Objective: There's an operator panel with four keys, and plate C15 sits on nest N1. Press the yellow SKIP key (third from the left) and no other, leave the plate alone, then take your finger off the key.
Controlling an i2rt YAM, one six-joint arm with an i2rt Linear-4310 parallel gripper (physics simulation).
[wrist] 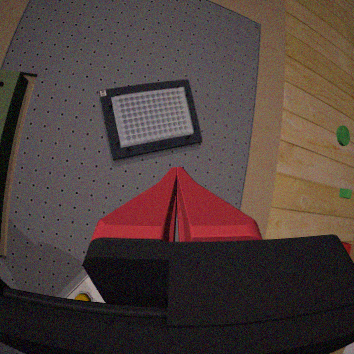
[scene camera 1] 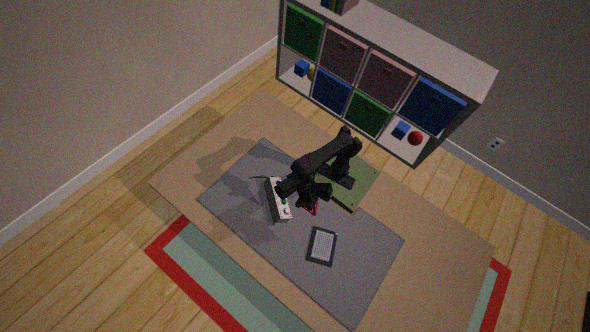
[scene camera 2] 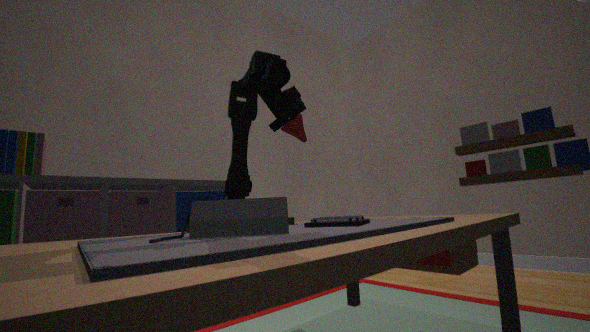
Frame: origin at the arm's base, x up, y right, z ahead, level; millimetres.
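Seen in the pictures: gripper, fingertip midpoint: (wrist: pixel 176 175) (scene camera 1: pixel 314 215) (scene camera 2: pixel 305 141); arm's base, link origin: (scene camera 1: pixel 336 176).
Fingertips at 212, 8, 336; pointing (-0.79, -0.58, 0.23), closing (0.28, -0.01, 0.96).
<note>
Pixels of each thing's middle, then the offset from my fingertips to it, as dx, dy, dz. "*": a spot on its surface instead. Level surfaces: height alone.
- operator panel, body centre: (wrist: pixel 104 291) (scene camera 2: pixel 241 216) (scene camera 1: pixel 277 199) -201, +191, -59
- white key, body centre: (scene camera 1: pixel 286 211) -179, +123, -20
- yellow key, body centre: (wrist: pixel 82 301) -179, +192, -93
- White plate C15, body centre: (wrist: pixel 153 114) (scene camera 2: pixel 337 218) (scene camera 1: pixel 322 245) -224, -100, +24
- dark nest N1, body centre: (wrist: pixel 152 116) (scene camera 2: pixel 337 221) (scene camera 1: pixel 322 245) -232, -100, +24
- grey mat, surface height: dx -243
- thin cable, surface spot: (scene camera 2: pixel 167 237) (scene camera 1: pixel 261 176) * -238, +334, -138
The operator panel (scene camera 1: pixel 279 209) (scene camera 2: pixel 239 217) (wrist: pixel 86 285) is a long pale box on the grey mat. In scene camera 1 its blue key, green key (scene camera 1: pixel 284 201) and white key (scene camera 1: pixel 286 211) show; the arm hides the yellow key. The yellow key (wrist: pixel 82 297) shows partly in the wrist view, at the lower left beside the gripper body. White plate C15 (scene camera 1: pixel 323 246) (scene camera 2: pixel 337 218) (wrist: pixel 152 117) sits in dark nest N1 (scene camera 1: pixel 320 263) (wrist: pixel 112 131). My gripper (scene camera 1: pixel 314 211) (scene camera 2: pixel 304 140) (wrist: pixel 176 175) is shut, red fingertips together and empty, high above the mat, apart from panel and plate.
The grey mat (scene camera 1: pixel 367 250) (scene camera 2: pixel 115 257) (wrist: pixel 225 100) lies on a wooden table. The arm stands on a green base plate (scene camera 1: pixel 365 175) behind the mat. A thin cable (scene camera 1: pixel 257 177) (scene camera 2: pixel 167 237) runs from the panel. A cubby shelf (scene camera 1: pixel 430 47) stands beyond the table.
</note>
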